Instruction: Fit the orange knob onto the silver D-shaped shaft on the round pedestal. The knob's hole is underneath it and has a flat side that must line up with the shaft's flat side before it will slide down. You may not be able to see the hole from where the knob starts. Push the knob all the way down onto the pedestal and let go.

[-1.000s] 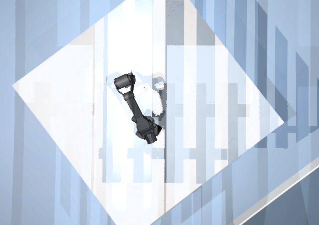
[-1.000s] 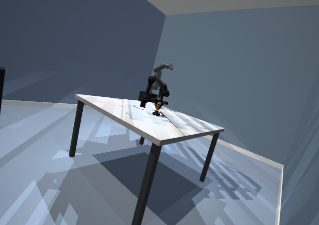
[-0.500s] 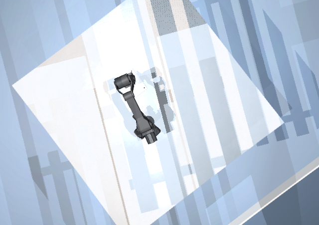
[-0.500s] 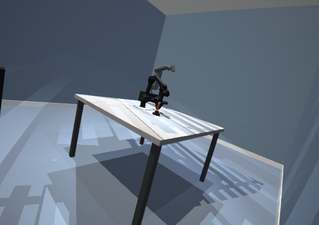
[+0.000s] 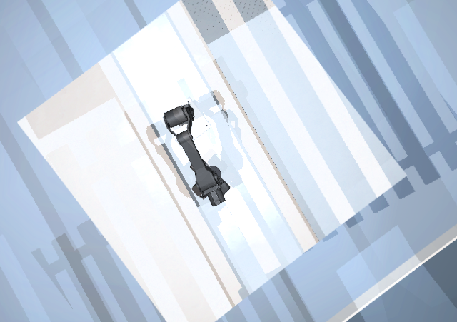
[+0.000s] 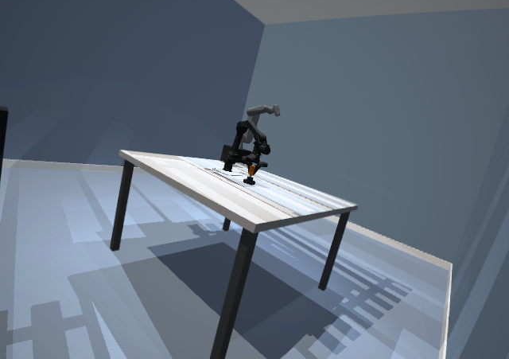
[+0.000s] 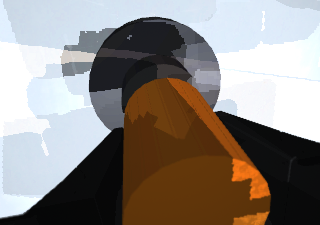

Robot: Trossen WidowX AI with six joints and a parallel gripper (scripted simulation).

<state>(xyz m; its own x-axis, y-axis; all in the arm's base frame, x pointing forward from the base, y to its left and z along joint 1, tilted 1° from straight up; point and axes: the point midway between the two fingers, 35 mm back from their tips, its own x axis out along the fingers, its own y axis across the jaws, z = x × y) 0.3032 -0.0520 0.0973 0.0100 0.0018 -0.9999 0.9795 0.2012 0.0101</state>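
My gripper tip is 4 cm above the dark round pedestal. Also, from my gripper tip: orange knob (3 cm above).
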